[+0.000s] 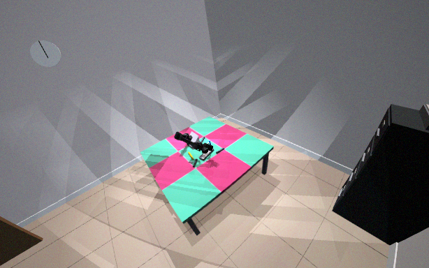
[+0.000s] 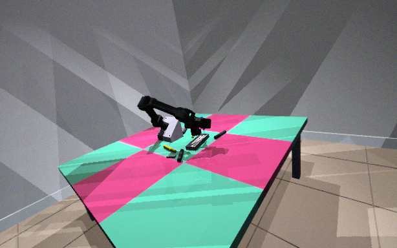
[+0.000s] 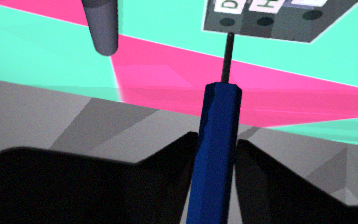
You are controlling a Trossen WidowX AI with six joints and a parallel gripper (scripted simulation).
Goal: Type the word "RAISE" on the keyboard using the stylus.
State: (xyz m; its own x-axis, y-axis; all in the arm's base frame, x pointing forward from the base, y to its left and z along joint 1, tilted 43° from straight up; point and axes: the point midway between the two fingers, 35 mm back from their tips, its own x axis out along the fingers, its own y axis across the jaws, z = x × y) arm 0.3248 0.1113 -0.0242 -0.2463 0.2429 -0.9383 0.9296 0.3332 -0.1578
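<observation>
Right now the white stylus is 13 cm behind my gripper tip and 9 cm below it. Also, from my gripper tip: blue stylus 1 cm below; yellow marker 9 cm behind, 25 cm to the right, 9 cm below; grey piece 29 cm to the right, 9 cm below.
</observation>
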